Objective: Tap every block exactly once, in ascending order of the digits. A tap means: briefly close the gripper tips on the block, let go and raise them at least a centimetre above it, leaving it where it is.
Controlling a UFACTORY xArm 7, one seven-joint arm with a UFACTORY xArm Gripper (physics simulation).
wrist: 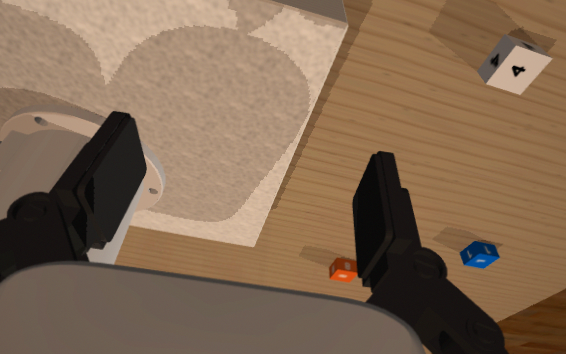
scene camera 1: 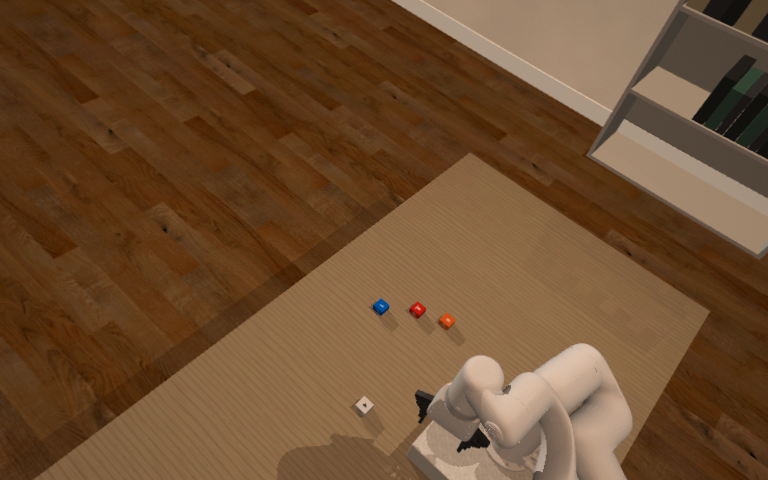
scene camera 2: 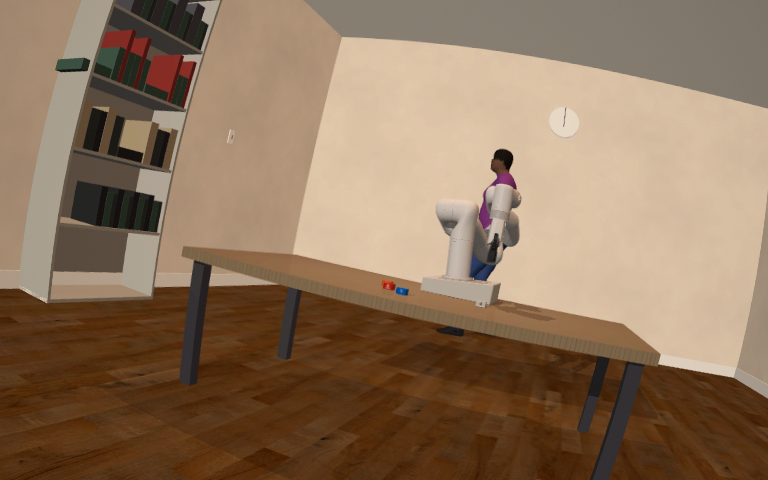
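A blue block [scene camera 1: 381, 306] [scene camera 2: 402, 291] [wrist: 480, 255] marked 1, a red block [scene camera 1: 417, 309] [scene camera 2: 388, 286] and an orange block [scene camera 1: 446, 320] [wrist: 343, 270] marked 8 stand apart in a loose row on the table. The red block's digit is too small to read, and the block does not show in the wrist view. A white block [scene camera 1: 364, 405] [scene camera 2: 480, 303] [wrist: 519, 69] marked 4 stands apart from them, near the base. My gripper [scene camera 1: 440, 434] [scene camera 2: 493, 255] [wrist: 252, 158] is wide open and empty, high above the base's edge. In the wrist view all visible blocks lie outside the gap between the fingers.
The pale robot base plate [scene camera 1: 430, 452] [scene camera 2: 458, 288] [wrist: 210, 125] sits on the wooden table [scene camera 1: 481, 226] [scene camera 2: 254, 266] [wrist: 400, 125], below the gripper. A bookshelf [scene camera 1: 631, 92] [scene camera 2: 42, 198] stands beyond the table. A person [scene camera 2: 505, 180] stands behind the arm.
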